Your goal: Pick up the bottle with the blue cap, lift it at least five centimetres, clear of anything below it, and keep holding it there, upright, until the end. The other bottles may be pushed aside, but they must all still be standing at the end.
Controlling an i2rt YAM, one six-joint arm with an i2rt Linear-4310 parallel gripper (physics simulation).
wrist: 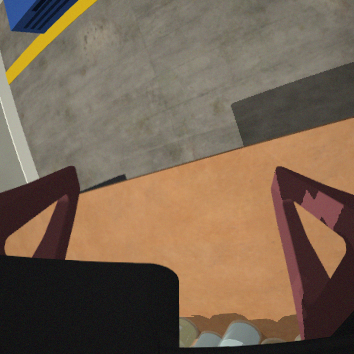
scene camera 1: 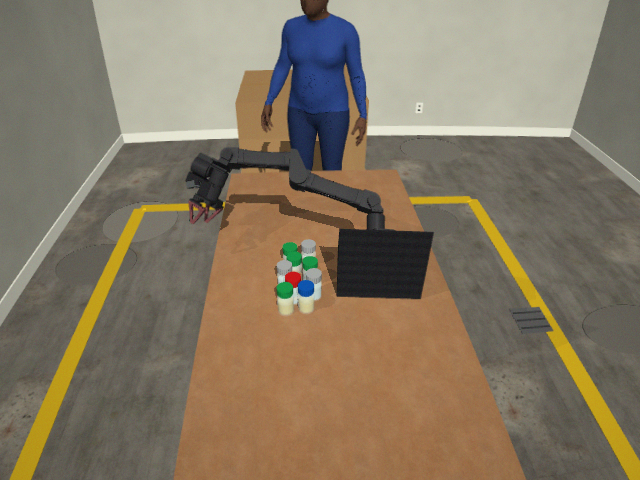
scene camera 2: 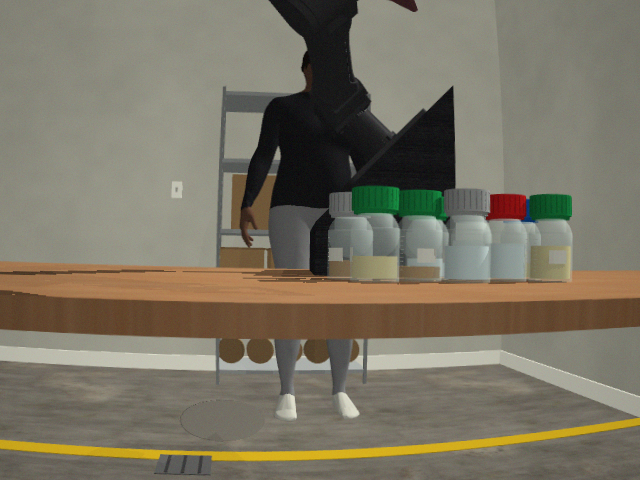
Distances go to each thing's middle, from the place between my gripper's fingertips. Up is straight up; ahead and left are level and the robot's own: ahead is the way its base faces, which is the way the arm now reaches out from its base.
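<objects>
Relative to the grey-capped bottle point(scene camera 2: 340, 203), my hand is 16 cm above it, 2 cm to the right of it and 39 cm past it.
</objects>
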